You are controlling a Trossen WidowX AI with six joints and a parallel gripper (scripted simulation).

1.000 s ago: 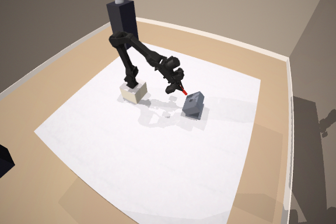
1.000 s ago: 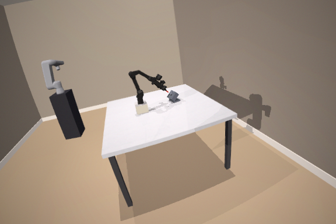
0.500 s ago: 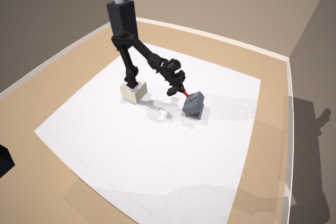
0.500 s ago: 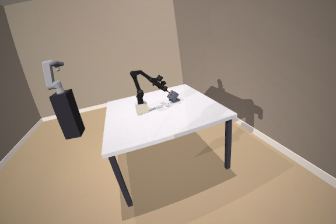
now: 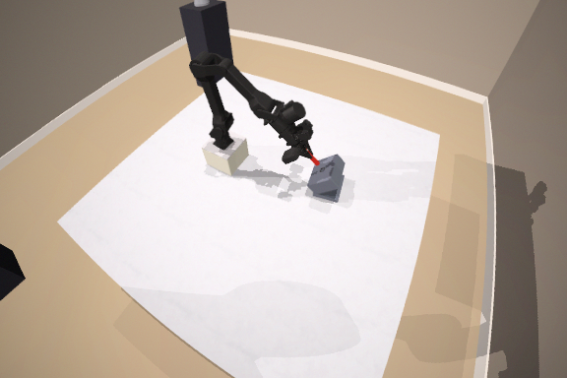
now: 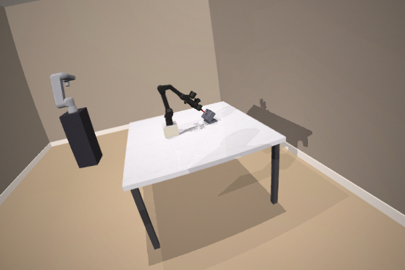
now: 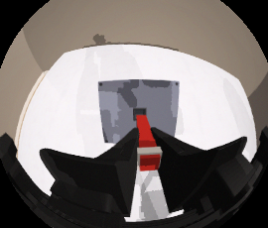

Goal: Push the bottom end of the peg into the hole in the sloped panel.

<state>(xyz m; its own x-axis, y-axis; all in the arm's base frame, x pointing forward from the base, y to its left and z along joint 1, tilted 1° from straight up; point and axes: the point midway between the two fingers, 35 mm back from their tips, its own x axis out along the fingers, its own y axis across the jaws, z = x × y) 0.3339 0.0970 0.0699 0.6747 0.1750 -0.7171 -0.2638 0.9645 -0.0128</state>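
My gripper tip is 60 mm short of the grey panel, 20 mm to the right of it and 80 mm above it. Also, from my gripper tip: red peg: 10 mm behind, 10 mm above.
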